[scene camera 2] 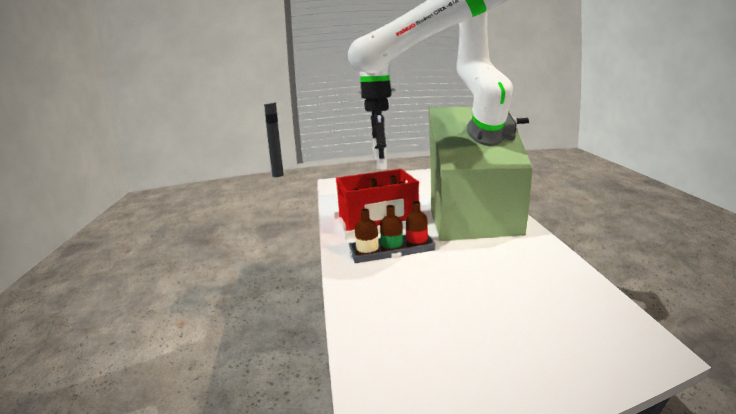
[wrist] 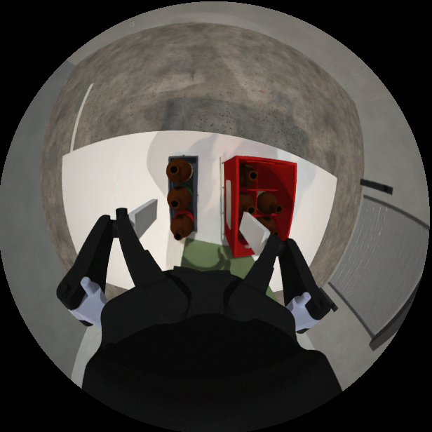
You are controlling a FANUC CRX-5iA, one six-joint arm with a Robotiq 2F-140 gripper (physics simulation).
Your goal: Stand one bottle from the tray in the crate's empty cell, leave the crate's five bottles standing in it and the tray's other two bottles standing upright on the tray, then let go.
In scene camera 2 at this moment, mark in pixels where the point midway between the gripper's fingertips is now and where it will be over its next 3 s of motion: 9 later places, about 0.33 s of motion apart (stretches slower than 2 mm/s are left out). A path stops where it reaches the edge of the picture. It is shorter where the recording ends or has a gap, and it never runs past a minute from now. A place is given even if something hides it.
The gripper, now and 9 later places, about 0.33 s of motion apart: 379,163; 369,176; 368,177; 365,180; 363,182; 364,194; 364,194; 364,194; 362,176; 362,169
